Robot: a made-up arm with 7 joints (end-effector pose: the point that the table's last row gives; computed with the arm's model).
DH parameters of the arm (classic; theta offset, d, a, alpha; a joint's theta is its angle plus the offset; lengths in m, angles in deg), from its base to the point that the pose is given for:
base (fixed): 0 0 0 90
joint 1: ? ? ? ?
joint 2: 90 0 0 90
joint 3: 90 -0.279 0 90
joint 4: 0 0 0 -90
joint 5: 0 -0.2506 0 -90
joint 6: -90 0 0 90
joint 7: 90 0 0 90
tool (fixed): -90 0 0 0
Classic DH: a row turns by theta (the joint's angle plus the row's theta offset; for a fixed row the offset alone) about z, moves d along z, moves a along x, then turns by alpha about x.
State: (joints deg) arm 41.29 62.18 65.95 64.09 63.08 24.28 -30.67
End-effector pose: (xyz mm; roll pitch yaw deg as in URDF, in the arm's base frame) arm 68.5 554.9 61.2 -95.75 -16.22 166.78
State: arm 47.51 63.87 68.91 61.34 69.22 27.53 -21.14
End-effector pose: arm 47.3 563.9 64.0 -107.00 -5.12 161.79
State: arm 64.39 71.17 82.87 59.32 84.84 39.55 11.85
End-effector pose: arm -52.5 569.3 54.9 -162.08 22.53 149.52
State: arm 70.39 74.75 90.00 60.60 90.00 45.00 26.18
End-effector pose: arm -98.8 560.5 35.2 169.59 29.82 145.06
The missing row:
joint 1: 90 -0.1152 0 90
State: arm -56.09 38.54 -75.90 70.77 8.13 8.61 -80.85
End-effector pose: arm -321.2 161.0 -285.4 32.56 -1.77 -60.54
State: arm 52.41 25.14 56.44 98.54 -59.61 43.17 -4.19
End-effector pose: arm 187.5 404.9 28.6 123.63 -81.70 -17.72
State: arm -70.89 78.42 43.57 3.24 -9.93 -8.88 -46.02
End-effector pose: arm -88.0 635.6 -41.3 122.93 35.67 -6.82
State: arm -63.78 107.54 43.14 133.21 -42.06 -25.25 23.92
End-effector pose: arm 194.8 180.0 -52.6 31.69 17.56 173.75
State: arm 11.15 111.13 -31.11 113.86 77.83 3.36 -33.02
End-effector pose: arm 201.5 323.6 -7.6 71.95 -52.69 -57.06
